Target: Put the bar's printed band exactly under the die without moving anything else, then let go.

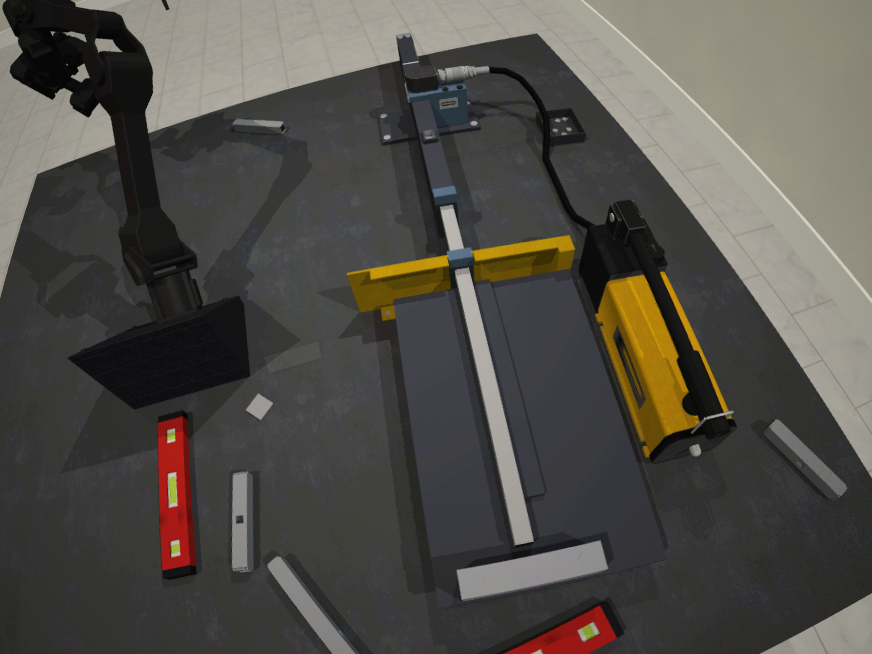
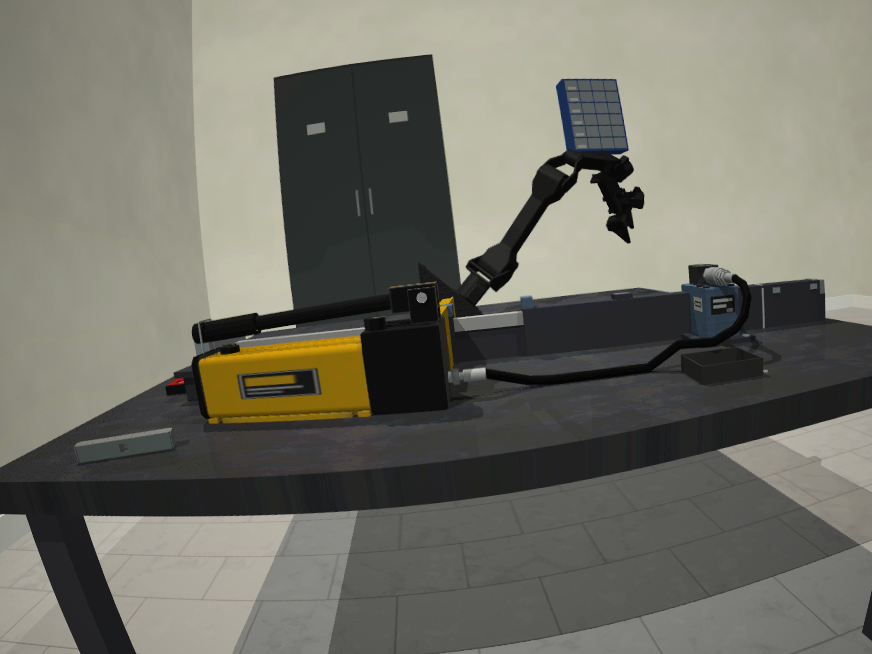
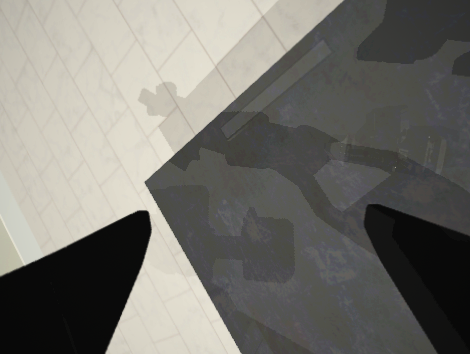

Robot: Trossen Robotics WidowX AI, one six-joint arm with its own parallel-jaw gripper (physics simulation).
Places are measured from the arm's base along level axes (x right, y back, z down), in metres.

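Pixels of known places: gripper, fingertip midpoint: (image 1: 71, 106) (image 2: 630, 235) (image 3: 256, 217); arm's base, origin of the base link: (image 1: 180, 315) (image 2: 464, 299).
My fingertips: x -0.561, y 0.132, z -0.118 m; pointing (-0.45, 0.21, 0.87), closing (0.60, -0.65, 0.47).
Observation:
Ahead of a thing's pixels: the offset from my fingertips to its top centre. "pt": to the spot under its first point.
My gripper (image 1: 66, 97) (image 2: 632, 221) (image 3: 256, 217) is open and empty, high above the table's far left corner and well apart from the bar. A long pale bar (image 1: 488, 380) (image 2: 488, 321) lies along the grey bed; blue caps (image 1: 460, 257) (image 1: 444, 195) cross the line of the bar and the dark rail {pt dy -0.598, dx +0.477, dz +0.105 m} (image 1: 438, 163) (image 2: 598, 323). The rail runs on to a blue block {pt dy -0.701, dx +0.305, dz +0.126 m} (image 1: 450, 105) (image 2: 709, 313) with a black head {pt dy -0.656, dx +0.283, dz +0.062 m} (image 1: 421, 78) (image 2: 700, 273), seemingly the die's housing. A thin white line crosses the dark rail behind the head. I cannot tell whether it is the printed band. The die's underside is hidden.
A yellow fence {pt dy -0.459, dx +0.663, dz +0.123 m} (image 1: 405, 280) crosses the bed. The yellow pump {pt dy -0.669, dx +0.943, dz +0.096 m} (image 1: 651, 366) (image 2: 281, 383) stands right, with a black hose {pt dy -0.821, dx +0.460, dz +0.152 m} (image 1: 545, 140) (image 2: 598, 373) to the head. A small tray {dy -0.887, dx +0.407, dz +0.158 m} (image 1: 578, 138) (image 2: 721, 371), red levels {pt dy -0.058, dx +0.794, dz +0.167 m} (image 1: 176, 485) {pt dy -0.439, dx +1.158, dz +0.164 m} (image 1: 570, 633) and grey pieces {dy -0.345, dx +0.078, dz +0.160 m} (image 1: 258, 126) {dy -0.135, dx +0.876, dz +0.160 m} (image 1: 240, 542) lie around.

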